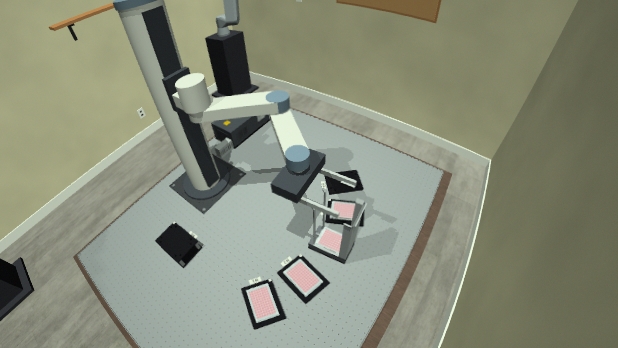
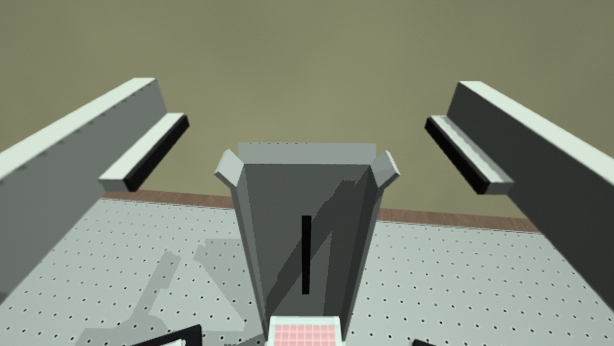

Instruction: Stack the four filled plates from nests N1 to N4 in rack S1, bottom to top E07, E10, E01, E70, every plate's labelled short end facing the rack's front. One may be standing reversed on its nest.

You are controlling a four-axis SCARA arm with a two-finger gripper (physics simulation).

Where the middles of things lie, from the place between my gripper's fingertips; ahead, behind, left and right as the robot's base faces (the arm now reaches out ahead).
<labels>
I see the tall panel (image 2: 280,194) 18 cm below my hand and 4 cm ahead of it. Also, from my hand: black block (image 1: 175,240): 55 cm behind, 38 cm to the right, 28 cm below.
</labels>
